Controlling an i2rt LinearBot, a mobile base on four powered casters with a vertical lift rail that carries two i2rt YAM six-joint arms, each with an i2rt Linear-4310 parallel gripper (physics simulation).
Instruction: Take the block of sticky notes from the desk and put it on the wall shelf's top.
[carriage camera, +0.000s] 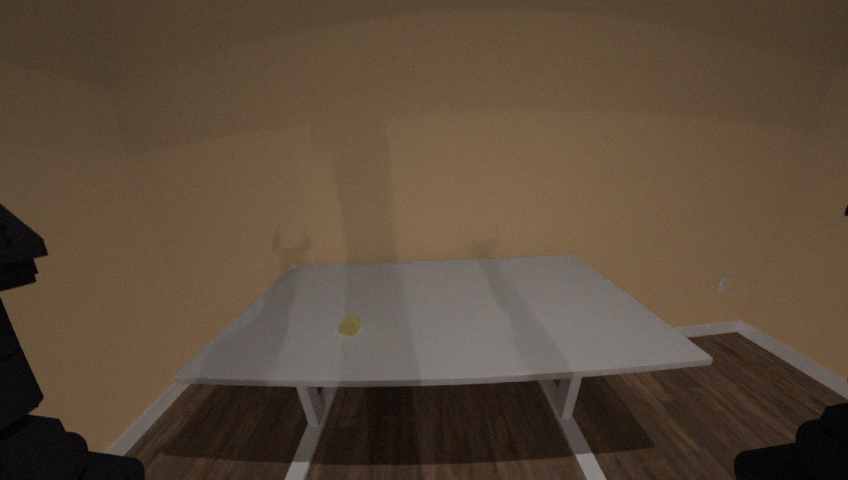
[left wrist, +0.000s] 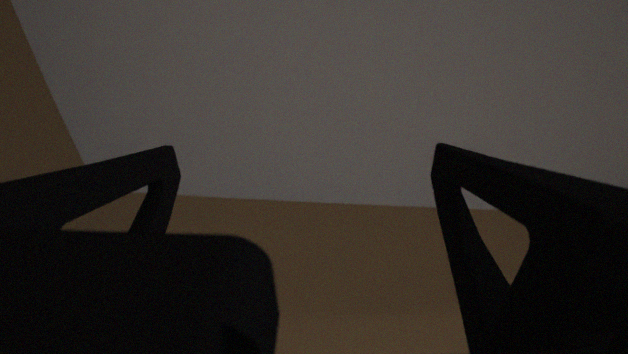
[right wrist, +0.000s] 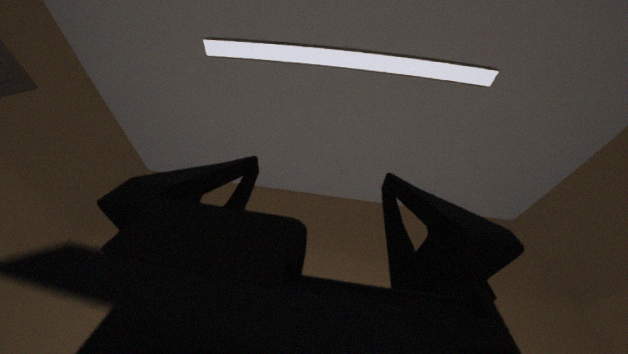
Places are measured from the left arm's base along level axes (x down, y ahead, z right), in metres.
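Pixels of known places: left gripper, between the fingertips: (left wrist: 302, 159); right gripper, between the fingertips: (right wrist: 320, 171).
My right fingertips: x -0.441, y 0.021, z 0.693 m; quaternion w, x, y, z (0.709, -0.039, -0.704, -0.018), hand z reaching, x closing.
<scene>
Behind a point stands the place of what it marks.
The block of sticky notes (carriage camera: 349, 325) @[x 0.110, y 0.587, z 0.082 m] is small and yellow and lies on the white desk (carriage camera: 470, 333) @[x 0.149, y 0.583, z 0.468 m], left of the middle and nearer the front edge in the carriage view. My left gripper (left wrist: 302, 159) @[x -0.437, y 0.033, z -0.002 m] is open, with wall and ceiling behind its empty fingers. My right gripper (right wrist: 320, 171) @[x -0.441, y 0.021, z 0.693 m] is open and empty, also pointing up toward the ceiling. Both grippers are away from the sticky notes, which do not show in either wrist view. The wall shelf does not show in any view.
The desk stands near the tan wall (carriage camera: 476, 178) @[x -0.262, y 1.237, z 0.590 m] on two white legs with long feet. A wall outlet (carriage camera: 723, 284) @[x 0.460, y 1.296, z 2.270 m] is at the right. Dark parts of my arms show at both side edges of the carriage view. A ceiling light (right wrist: 350, 61) @[x -1.208, y 0.056, z 0.744 m] shows in the right wrist view.
</scene>
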